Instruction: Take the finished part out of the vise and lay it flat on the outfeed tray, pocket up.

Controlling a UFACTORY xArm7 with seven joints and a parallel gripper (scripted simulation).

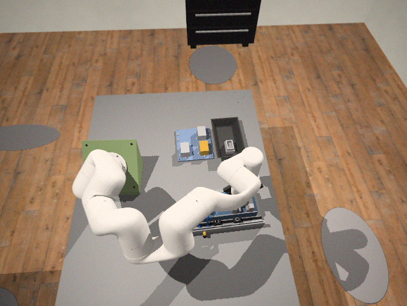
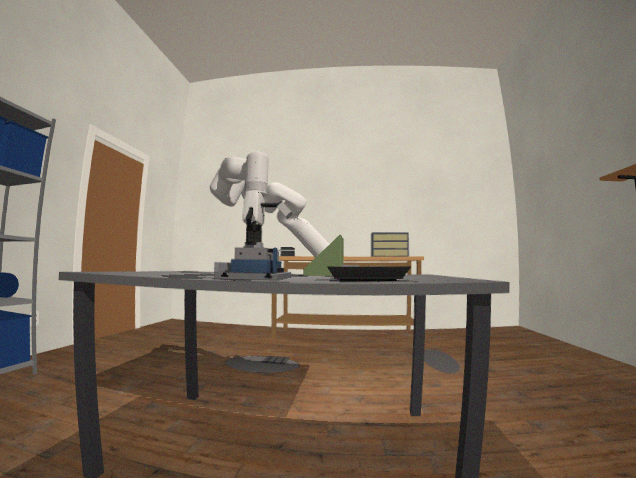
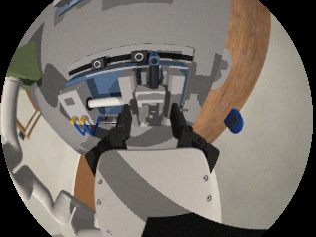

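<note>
Right now my hand is 80 mm above the vise, 60 mm past it and 10 mm to the left of it. From my hand the other things lie so: yellow block (300 mm to the left, 150 mm behind, 100 mm below); then fixture plate (340 mm to the left, 190 mm behind, 120 mm below).
</note>
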